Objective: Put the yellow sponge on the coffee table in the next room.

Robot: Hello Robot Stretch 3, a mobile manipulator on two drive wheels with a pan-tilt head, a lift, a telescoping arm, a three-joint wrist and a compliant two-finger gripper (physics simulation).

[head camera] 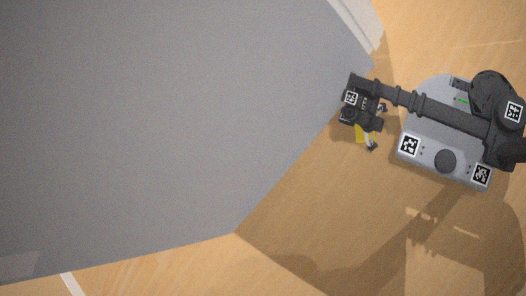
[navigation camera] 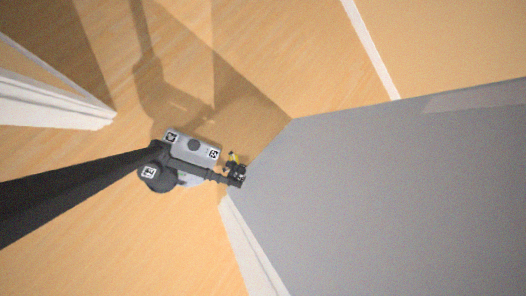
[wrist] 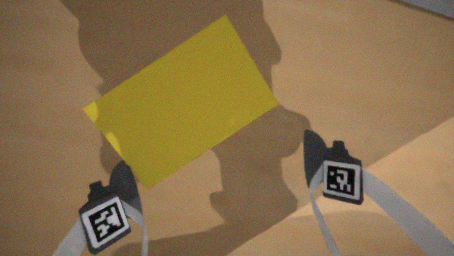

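Where they show: robot's base, origin of its link: (head camera: 444, 160) (navigation camera: 193, 144).
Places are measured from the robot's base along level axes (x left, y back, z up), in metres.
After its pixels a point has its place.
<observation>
The yellow sponge (head camera: 360, 134) @(x -0.320, y -0.024, z 0.045 m) (navigation camera: 234, 157) (wrist: 182, 102) lies flat on the wooden floor, in shadow, beside the robot's base. In the wrist view it is turned at a slant, and most of it is ahead of the fingertips. My gripper (head camera: 377, 127) @(x -0.271, y 0.022, z 0.020 m) (navigation camera: 228, 161) @(x -0.271, y 0.022, z 0.020 m) (wrist: 220, 164) @(x -0.271, y 0.022, z 0.020 m) is open, with its fingers wide apart. The left finger in the wrist view shows close to the sponge's near corner; the right finger is off to its right. In the head view the gripper and wrist hide part of the sponge. The coffee table does not show in these views.
The robot's base (head camera: 425, 117) @(x -0.107, y 0.098, z 0.161 m) (navigation camera: 200, 154) @(x -0.059, y 0.035, z 0.160 m) stands right beside the gripper. A large grey surface (head camera: 175, 125) @(x -0.492, y -0.115, z 0.741 m) (navigation camera: 380, 190) @(x -0.493, y -0.119, z 0.965 m) has its edge close to the wrist. White trim (head camera: 361, 22) @(x -0.361, y 0.299, z 0.271 m) (navigation camera: 250, 245) @(x -0.369, y 0.289, z 0.616 m) adjoins it, and another white frame (navigation camera: 45, 105) @(x 0.455, y 0.040, z 0.467 m) stands across the floor.
</observation>
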